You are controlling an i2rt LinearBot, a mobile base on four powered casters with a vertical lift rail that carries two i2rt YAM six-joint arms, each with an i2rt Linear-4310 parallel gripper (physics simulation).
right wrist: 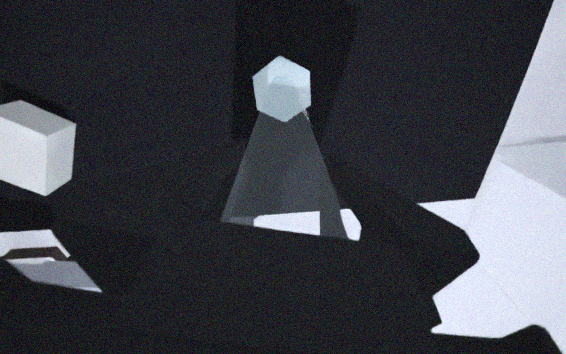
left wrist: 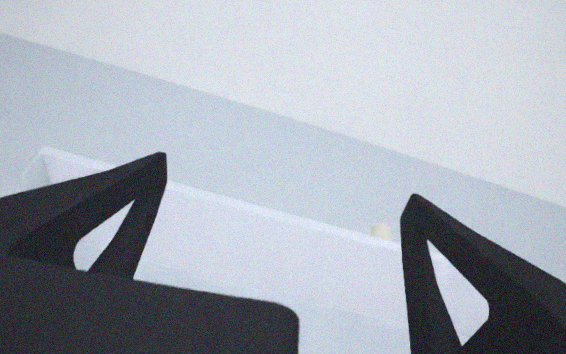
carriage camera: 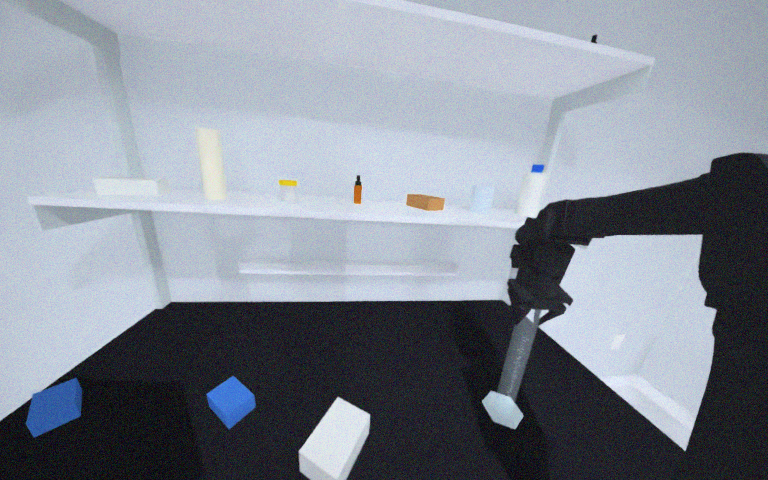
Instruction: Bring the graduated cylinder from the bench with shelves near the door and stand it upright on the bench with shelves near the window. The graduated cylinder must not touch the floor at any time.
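Frame: origin at the left arm's base, x ahead, y left, z up, level; centimetres.
Where they show: left gripper, between the fingertips: [left wrist: 288, 186]; right gripper, between the fingertips: [right wrist: 284, 155] [carriage camera: 525, 323].
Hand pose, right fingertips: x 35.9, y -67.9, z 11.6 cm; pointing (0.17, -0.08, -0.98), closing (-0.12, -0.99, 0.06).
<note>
Things, the pixels of their top centre, and the offset from my right fingertips. "spot": a spot on its surface instead. Level surfaces: height alone.
- graduated cylinder, centre of its top: [right wrist: 295, 299] [carriage camera: 536, 295] dx -0.7, dy -0.1, dz +7.6 cm
- black bench top, height of its surface: dz -26.1 cm
- white block, centre of its top: [right wrist: 16, 156] [carriage camera: 337, 431] dx -10.4, dy +40.6, dz -20.2 cm
- cream cylinder, a spot on its surface: [carriage camera: 211, 164] spot: dx +20.8, dy +79.8, dz +28.9 cm
- orange bottle, a spot on its surface: [carriage camera: 357, 194] spot: dx +33.2, dy +42.1, dz +22.7 cm
- brown block, a spot on its surface: [carriage camera: 424, 202] spot: dx +30.8, dy +20.0, dz +22.1 cm
- blue-capped bottle, a spot on its surface: [carriage camera: 532, 192] spot: dx +35.5, dy -18.7, dz +28.0 cm
The graduated cylinder [carriage camera: 516, 362] [right wrist: 287, 160], a clear grey tube with a pale hexagonal base, is upright over the black bench top [carriage camera: 339, 345], at the lower right in the carriage view. Whether its base touches the bench is hard to tell. My right gripper [carriage camera: 529, 322] [right wrist: 284, 155] is shut on the upper part of the cylinder, one finger on each side. The dark fingers are hard to make out in the right wrist view. My left gripper [left wrist: 288, 186] is open and empty, in front of a pale wall and shelf.
A white block [carriage camera: 336, 438] [right wrist: 35, 147] and two blue blocks [carriage camera: 231, 400] [carriage camera: 54, 407] lie on the bench. The shelf [carriage camera: 317, 215] above carries a cream cylinder [carriage camera: 211, 164], an orange bottle [carriage camera: 357, 194], a brown block [carriage camera: 424, 202] and a blue-capped bottle [carriage camera: 532, 192] near my right wrist.
</note>
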